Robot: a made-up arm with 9 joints.
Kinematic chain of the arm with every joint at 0, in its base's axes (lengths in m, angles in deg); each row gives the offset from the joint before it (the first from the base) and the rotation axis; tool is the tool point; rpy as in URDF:
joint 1: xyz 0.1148 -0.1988 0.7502 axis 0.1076 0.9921 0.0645
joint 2: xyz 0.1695 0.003 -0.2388 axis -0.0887 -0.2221 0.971
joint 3: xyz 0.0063 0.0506 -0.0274 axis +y
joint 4: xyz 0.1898 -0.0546 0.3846 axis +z
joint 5: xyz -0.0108 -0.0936 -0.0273 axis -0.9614 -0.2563 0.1
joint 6: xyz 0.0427 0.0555 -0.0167 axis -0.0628 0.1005 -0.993
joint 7: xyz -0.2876 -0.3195 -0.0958 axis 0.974 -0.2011 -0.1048
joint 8: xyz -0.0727 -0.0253 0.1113 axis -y
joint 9: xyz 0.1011 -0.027 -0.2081 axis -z
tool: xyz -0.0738 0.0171 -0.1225 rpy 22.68 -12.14 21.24
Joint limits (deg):
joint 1: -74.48..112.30
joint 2: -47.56..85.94
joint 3: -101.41..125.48
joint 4: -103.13..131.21
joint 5: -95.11..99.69
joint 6: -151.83..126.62
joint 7: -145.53..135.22
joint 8: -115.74..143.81
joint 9: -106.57..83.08
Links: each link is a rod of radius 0.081 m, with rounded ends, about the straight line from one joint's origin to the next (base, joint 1, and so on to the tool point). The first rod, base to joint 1, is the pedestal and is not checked.
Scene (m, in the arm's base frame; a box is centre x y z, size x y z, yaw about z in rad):
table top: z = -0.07
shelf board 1: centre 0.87 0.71 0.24 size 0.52 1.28 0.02 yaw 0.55
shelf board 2: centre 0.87 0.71 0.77 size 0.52 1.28 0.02 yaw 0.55
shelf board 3: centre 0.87 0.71 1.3 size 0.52 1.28 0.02 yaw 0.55
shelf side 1: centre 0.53 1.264 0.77 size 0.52 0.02 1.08 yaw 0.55
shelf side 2: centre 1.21 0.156 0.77 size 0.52 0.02 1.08 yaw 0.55
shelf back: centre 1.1 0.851 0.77 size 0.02 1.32 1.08 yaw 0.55
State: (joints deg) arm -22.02 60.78 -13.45 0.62 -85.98 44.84 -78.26 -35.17 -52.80
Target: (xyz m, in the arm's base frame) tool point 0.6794 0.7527 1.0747
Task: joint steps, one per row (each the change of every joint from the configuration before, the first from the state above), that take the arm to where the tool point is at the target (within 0.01 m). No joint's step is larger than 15 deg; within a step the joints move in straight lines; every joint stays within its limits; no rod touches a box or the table.
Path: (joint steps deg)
1: 4.76 4.19 14.20 1.91 3.55 5.19 -1.35 -0.53 0.46
2: 4.77 4.20 14.20 1.91 3.56 5.18 -1.35 -0.54 0.45
3: 4.76 4.19 14.20 1.91 3.55 5.19 -1.34 -0.53 0.46
4: 4.77 4.19 14.20 1.91 3.55 5.18 -1.35 -0.54 0.45
5: 4.76 4.20 14.20 1.91 3.56 5.19 -1.35 -0.53 0.46
6: 4.77 4.19 14.20 1.91 3.55 5.19 -1.35 -0.54 0.45
7: -3.90 -3.13 -5.56 3.52 -10.15 7.56 0.92 -7.33 0.03
8: -3.90 -3.13 -5.56 3.51 -10.15 7.56 0.92 -7.33 0.03
9: -3.90 -3.13 -5.56 3.51 -10.15 7.56 0.92 -7.34 0.02

